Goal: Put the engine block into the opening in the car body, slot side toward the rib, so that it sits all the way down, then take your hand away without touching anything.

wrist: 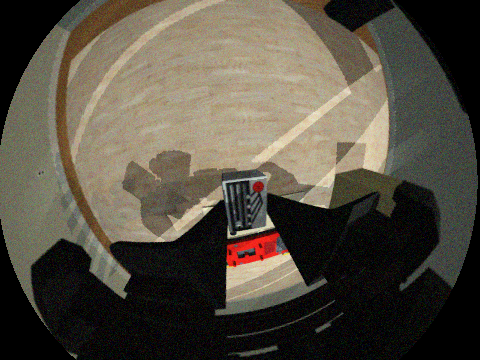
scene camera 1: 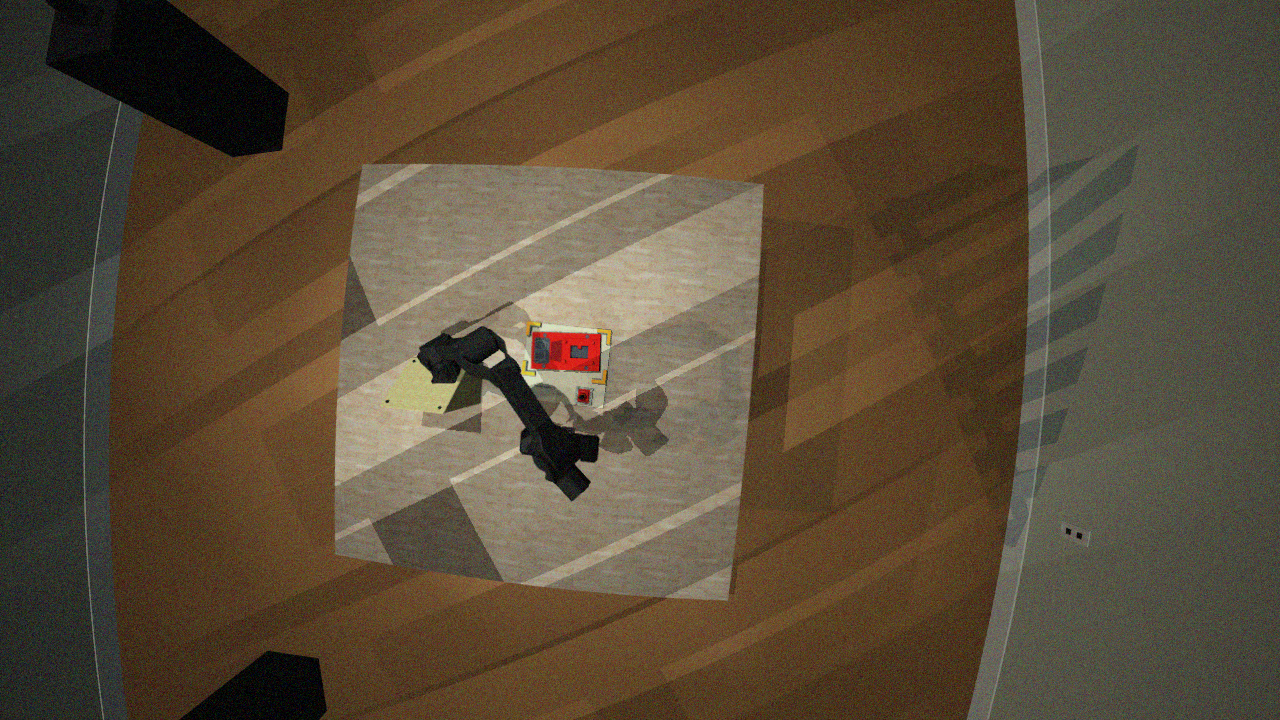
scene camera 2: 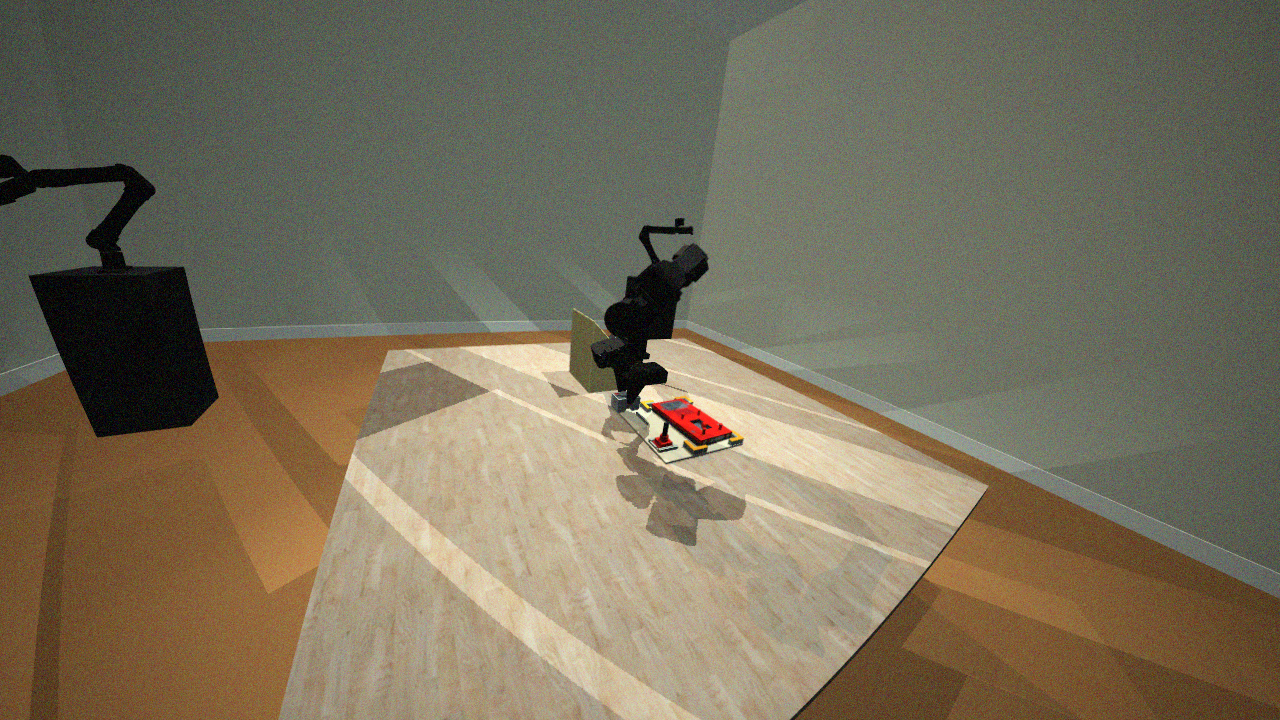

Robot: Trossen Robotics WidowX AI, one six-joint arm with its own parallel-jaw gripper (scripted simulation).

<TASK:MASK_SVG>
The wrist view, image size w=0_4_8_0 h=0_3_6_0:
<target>engine block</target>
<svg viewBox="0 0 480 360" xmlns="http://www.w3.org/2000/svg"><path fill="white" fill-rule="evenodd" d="M257 169L253 169L253 171L221 173L221 191L223 191L225 211L227 211L229 232L231 233L267 227L267 176L257 171Z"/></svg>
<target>red car body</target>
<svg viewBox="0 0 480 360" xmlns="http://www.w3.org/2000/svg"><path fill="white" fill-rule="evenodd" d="M288 249L275 228L265 229L265 231L249 233L249 235L229 239L227 243L227 261L229 267L232 267L232 265L236 267L236 265L253 263L253 261L257 260L264 261L267 257L288 252Z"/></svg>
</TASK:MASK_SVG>
